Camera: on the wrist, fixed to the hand. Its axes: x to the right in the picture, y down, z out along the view.
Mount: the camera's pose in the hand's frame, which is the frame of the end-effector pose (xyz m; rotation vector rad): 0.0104 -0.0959 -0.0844 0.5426 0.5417 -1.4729
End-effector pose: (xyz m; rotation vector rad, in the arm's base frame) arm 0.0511 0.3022 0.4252 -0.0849 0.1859 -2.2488
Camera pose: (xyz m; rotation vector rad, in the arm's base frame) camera -0.0393 0.3628 0.3575 -0.6554 0.2277 2.4119
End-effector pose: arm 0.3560 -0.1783 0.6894 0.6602 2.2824 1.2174
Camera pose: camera 0.2787 -0.2718 0.6481 -1.2153 2.4775 0.0098
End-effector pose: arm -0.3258 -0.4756 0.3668 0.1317 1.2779 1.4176
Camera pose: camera -0.3270 -0.5430 0.2578 -0.7440 1.5735 -0.1982
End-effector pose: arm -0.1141 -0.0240 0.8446 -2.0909 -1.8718 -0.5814
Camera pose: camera -0.2177 -0.0415 0.9180 0.0467 -2.4662 -0.6492
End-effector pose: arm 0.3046 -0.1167 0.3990 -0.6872 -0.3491 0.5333
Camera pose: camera 0.3860 -0.2155 0.4042 0.0831 -0.1111 -0.9341
